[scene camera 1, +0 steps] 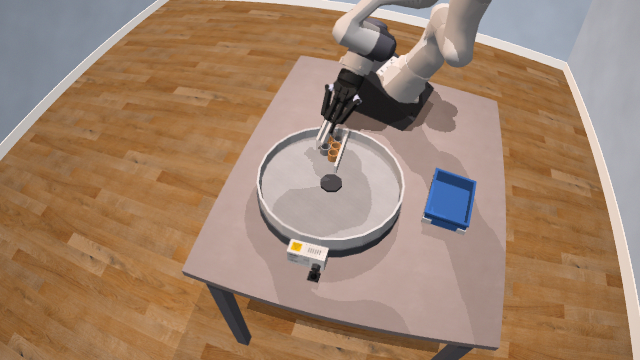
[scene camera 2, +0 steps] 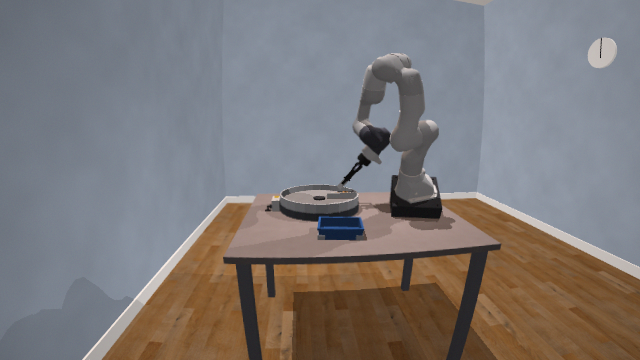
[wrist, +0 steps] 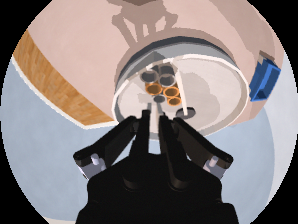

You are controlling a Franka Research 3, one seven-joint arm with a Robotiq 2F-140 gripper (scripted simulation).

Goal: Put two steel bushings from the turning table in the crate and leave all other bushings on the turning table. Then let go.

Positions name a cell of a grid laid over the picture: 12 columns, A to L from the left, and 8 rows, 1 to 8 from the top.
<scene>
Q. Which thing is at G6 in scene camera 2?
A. A blue crate.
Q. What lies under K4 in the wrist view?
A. A blue crate.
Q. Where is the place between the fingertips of my gripper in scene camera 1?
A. G4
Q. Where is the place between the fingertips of my gripper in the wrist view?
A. G4
</scene>
